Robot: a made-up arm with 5 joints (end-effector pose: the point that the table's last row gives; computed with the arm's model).
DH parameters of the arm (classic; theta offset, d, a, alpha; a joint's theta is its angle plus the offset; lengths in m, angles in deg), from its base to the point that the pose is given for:
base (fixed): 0 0 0.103 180
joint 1: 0 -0.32 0.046 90
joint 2: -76.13 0 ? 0
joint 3: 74.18 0 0.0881 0
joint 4: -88.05 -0.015 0 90
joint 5: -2.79 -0.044 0 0
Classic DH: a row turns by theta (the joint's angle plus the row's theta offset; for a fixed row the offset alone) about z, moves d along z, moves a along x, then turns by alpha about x.
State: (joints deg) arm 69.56 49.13 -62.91 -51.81 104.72
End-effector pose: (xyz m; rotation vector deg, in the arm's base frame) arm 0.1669 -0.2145 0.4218 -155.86 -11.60 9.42
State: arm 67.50 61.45 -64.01 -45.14 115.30
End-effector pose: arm 0.1826 -0.2313 0.3806 -139.54 0.01 20.66
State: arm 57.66 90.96 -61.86 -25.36 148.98
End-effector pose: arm 0.2235 -0.2183 0.2556 -91.78 19.38 69.89
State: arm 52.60 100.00 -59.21 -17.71 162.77
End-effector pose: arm 0.2316 -0.1929 0.2138 -73.52 21.49 93.40
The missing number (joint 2, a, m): 0.0834
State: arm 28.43 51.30 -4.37 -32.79 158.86
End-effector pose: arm 0.2952 -0.1211 0.2820 -91.25 3.59 105.15
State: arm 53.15 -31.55 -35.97 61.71 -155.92
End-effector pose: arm 0.1482 -0.0853 0.4864 -95.46 72.51 104.14
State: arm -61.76 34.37 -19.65 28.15 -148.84
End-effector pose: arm 0.2233 0.1923 0.3261 49.87 14.96 -84.31
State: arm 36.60 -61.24 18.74 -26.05 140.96
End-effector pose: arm 0.1451 -0.0500 0.4791 -164.55 -7.52 24.17
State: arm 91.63 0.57 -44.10 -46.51 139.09
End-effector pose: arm 0.0843 -0.1281 0.5076 164.45 -73.10 0.02
